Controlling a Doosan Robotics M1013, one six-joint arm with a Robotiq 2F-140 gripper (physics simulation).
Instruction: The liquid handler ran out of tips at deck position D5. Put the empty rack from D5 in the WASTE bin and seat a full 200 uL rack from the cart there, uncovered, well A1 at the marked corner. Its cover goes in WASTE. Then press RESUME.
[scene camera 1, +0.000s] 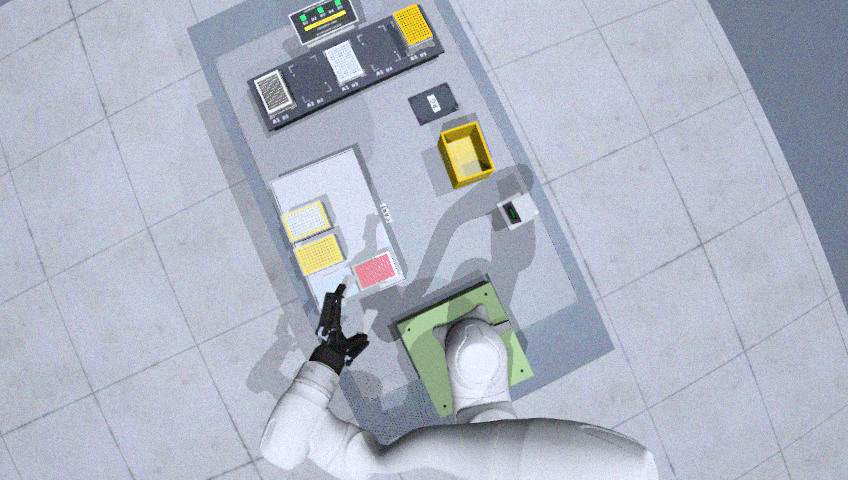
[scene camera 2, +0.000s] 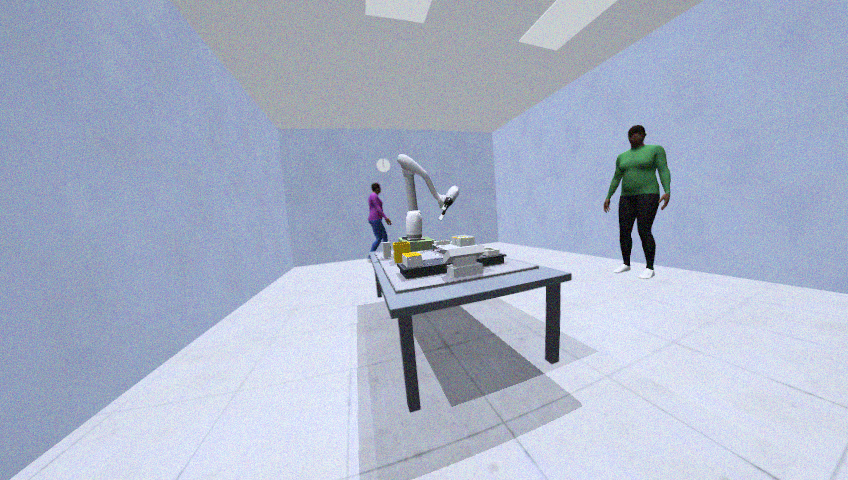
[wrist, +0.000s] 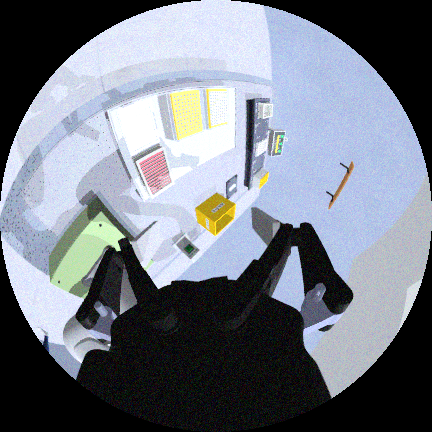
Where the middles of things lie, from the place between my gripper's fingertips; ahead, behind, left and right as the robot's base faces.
Labels:
My hand is 230 mm short of the yellow WASTE bin (scene camera 1: 471, 130), 450 mm to the left of it and 260 mm above it. From my hand the other things lie so: white button box (scene camera 1: 516, 210) (530 mm to the right, 260 mm below).

